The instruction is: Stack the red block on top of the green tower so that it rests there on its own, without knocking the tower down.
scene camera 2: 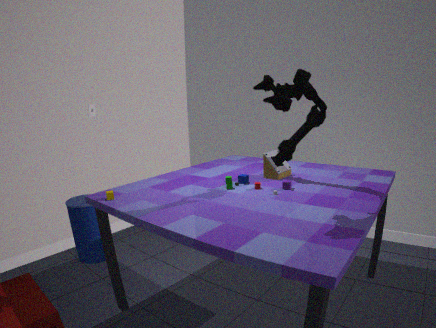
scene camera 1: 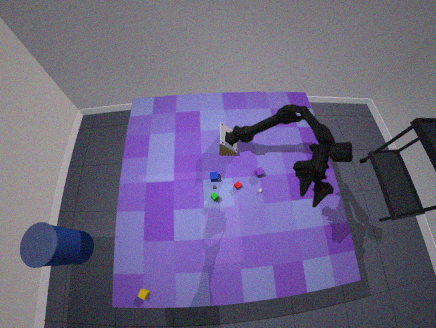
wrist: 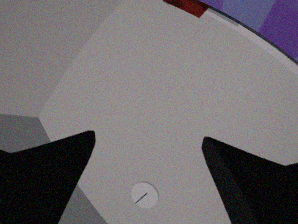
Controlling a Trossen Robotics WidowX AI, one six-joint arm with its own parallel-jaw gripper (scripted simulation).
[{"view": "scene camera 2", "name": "gripper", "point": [258, 94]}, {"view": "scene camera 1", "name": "gripper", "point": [308, 202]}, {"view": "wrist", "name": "gripper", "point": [149, 140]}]
